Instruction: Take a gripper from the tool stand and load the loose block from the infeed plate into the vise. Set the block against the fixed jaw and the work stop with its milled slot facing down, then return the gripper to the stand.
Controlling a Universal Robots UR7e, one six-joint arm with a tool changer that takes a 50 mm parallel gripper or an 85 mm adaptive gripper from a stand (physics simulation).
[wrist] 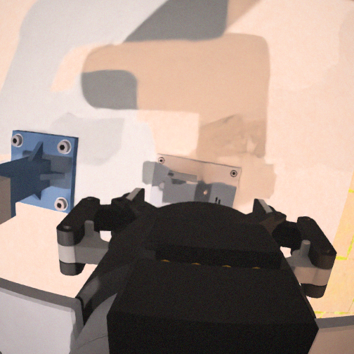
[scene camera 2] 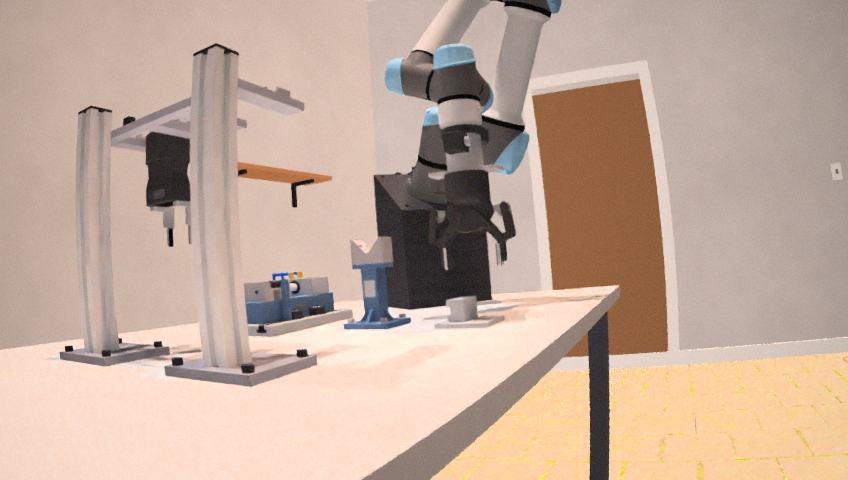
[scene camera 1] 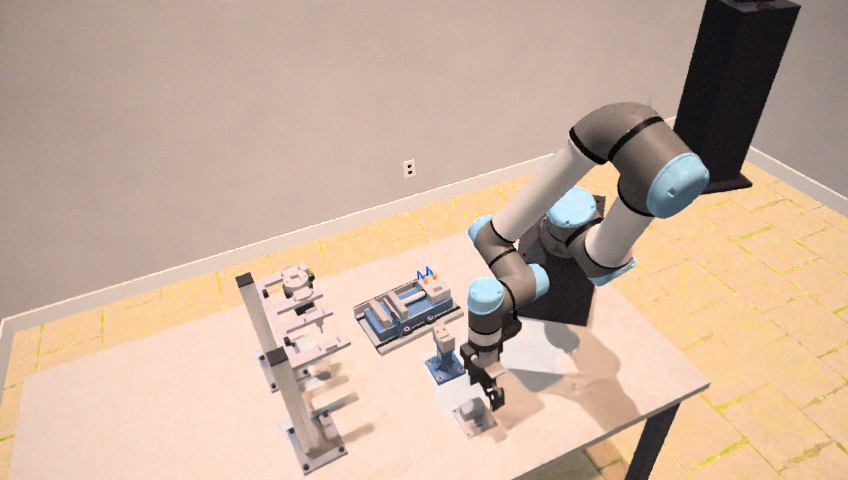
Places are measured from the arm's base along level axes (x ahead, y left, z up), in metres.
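Pixels of known places: hand at its tool point: (scene camera 2: 465,163); arm's base at its link origin: (scene camera 2: 435,191).
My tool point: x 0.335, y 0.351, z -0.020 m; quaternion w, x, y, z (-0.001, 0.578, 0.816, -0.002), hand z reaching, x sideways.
Observation:
For each thing: its top centre in the pictures, then the offset to it from my tool point. "pt": a spot on its surface instead.
- infeed plate at its top centre: (scene camera 2: 470,319) (scene camera 1: 474,416) 0.001 m left, 0.023 m ahead, 0.264 m down
- loose grey block at its top centre: (scene camera 2: 461,298) (scene camera 1: 472,404) 0.013 m right, 0.026 m ahead, 0.226 m down
- blue vise at its top centre: (scene camera 2: 275,278) (scene camera 1: 406,294) 0.400 m right, 0.139 m ahead, 0.173 m down
- blue pedestal with a V-shaped top, surface spot: (scene camera 2: 373,291) (scene camera 1: 440,357) pt 0.166 m right, 0.080 m ahead, 0.207 m down
My gripper (scene camera 1: 495,397) (scene camera 2: 473,260) (wrist: 199,200), the black adaptive one, is open and empty above the infeed plate (scene camera 1: 470,429) (scene camera 2: 490,321) (wrist: 216,169). The loose grey block (scene camera 1: 473,409) (scene camera 2: 461,309) sits on that plate, below the fingertips. I cannot make out the block in the wrist view, where my gripper hides part of the plate, and its slot is not discernible. The blue vise (scene camera 1: 437,309) (scene camera 2: 261,311) stands apart with its jaws visible and no block seen between them. The tool stand (scene camera 1: 297,404) (scene camera 2: 215,178) holds the other gripper (scene camera 2: 167,169).
A blue pedestal with a V-shaped top (scene camera 1: 445,356) (scene camera 2: 373,291) (wrist: 55,172) stands between the vise and the infeed plate, close beside my gripper. The black robot base (scene camera 1: 556,291) (scene camera 2: 434,255) is behind. An orange wall shelf (scene camera 2: 282,172) shows beyond the stand. The table edge (scene camera 1: 595,441) runs near the plate.

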